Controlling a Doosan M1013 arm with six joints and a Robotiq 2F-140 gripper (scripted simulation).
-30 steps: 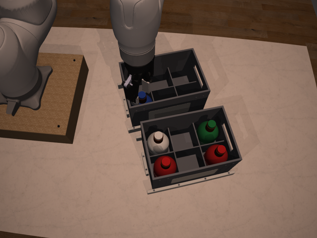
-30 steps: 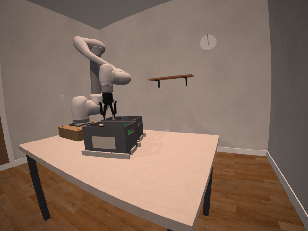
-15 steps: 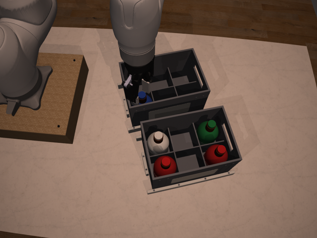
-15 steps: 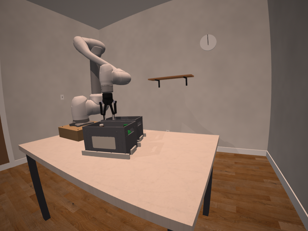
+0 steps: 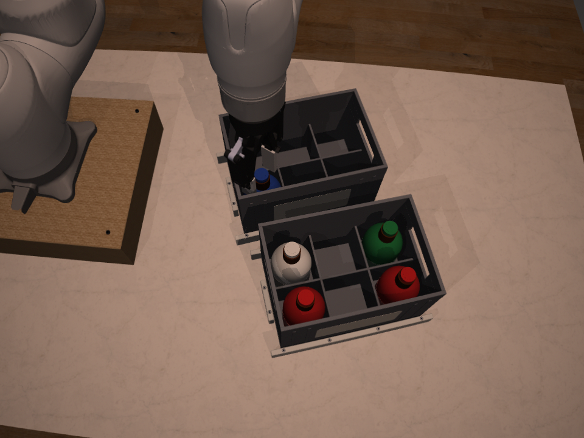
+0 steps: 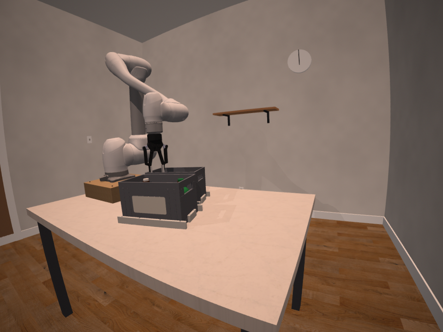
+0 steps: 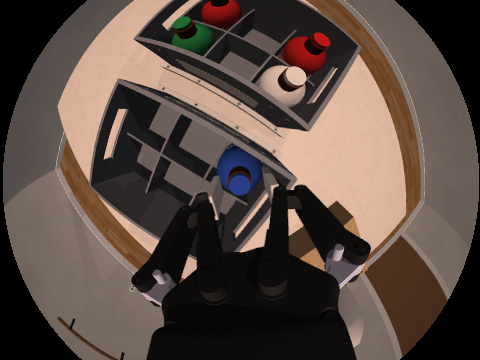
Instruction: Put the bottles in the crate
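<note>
Now: the white bottle 13 cm to the right of my hand, 8 cm below it and 8 cm ahead of it. From my hand the other things lie so: blue bottle (8 cm below); then green bottle (24 cm ahead, 8 cm below, 7 cm to the right); then pick list (21 cm to the left, 17 cm below).
</note>
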